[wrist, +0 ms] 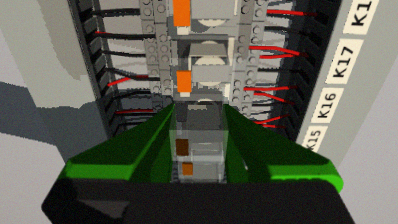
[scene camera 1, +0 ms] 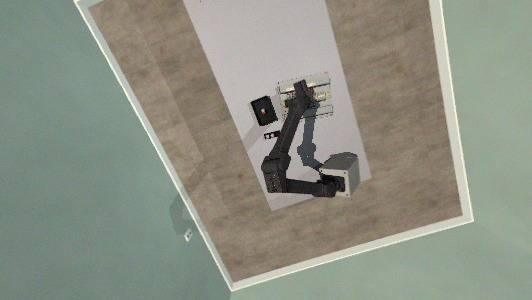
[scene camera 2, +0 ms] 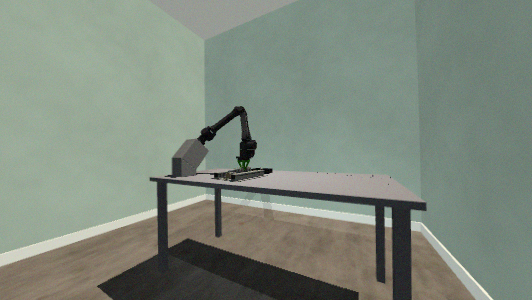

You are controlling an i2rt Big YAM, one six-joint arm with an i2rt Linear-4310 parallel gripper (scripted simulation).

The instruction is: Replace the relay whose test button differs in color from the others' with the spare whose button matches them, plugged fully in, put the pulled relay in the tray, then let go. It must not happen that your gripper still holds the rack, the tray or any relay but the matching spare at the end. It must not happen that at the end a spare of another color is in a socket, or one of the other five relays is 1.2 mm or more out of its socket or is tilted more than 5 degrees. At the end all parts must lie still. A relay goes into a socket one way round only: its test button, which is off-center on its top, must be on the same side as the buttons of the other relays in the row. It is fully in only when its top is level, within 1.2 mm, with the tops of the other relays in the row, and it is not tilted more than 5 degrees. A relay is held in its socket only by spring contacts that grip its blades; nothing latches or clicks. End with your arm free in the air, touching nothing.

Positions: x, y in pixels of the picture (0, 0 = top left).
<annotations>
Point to a clear relay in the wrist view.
187, 169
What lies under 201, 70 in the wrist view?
A clear relay.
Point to a clear relay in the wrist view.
At 198, 130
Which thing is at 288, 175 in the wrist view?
The gripper.
</annotations>
